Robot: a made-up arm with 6 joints.
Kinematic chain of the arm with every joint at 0, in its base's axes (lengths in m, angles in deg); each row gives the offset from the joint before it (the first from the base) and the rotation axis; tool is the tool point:
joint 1: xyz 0 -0.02 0.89 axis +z
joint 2: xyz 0 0.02 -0.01 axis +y
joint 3: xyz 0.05 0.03 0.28 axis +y
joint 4: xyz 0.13 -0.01 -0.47 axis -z
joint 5: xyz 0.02 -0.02 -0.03 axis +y
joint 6: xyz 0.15 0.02 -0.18 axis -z
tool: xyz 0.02 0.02 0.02
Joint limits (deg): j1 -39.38..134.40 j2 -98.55..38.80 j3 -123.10..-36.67 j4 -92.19..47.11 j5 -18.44..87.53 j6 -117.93..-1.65
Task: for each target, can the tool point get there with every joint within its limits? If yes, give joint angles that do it. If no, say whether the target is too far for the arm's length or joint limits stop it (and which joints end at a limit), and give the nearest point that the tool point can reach.
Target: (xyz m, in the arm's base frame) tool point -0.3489 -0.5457 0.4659
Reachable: no: joint limits stop it (at a limit: joint 1, joint 2, joint 3, joint 4, joint 5) | nearest point -0.3963 0.0001 0.4650 | short by 0.548 m
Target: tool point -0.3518 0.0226 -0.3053
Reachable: no: too far | nearest point -0.2917 0.1301 0.3333 | short by 0.650 m
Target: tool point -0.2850 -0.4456 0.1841
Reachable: no: joint limits stop it (at a limit: joint 1, joint 2, joint 3, joint 5, joint 6) | nearest point 0.1507 -0.2487 0.3885 | short by 0.520 m
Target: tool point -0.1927 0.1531 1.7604
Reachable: yes | joints 94.70 -36.07 -95.33 -38.03 -4.35 -30.66
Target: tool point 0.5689 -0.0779 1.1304
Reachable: yes | joints -10.09 -33.51 -51.07 -10.41 65.94 -99.71
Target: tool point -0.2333 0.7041 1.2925
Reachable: yes | joints 100.60 -1.07 -88.95 -60.86 32.97 -67.53
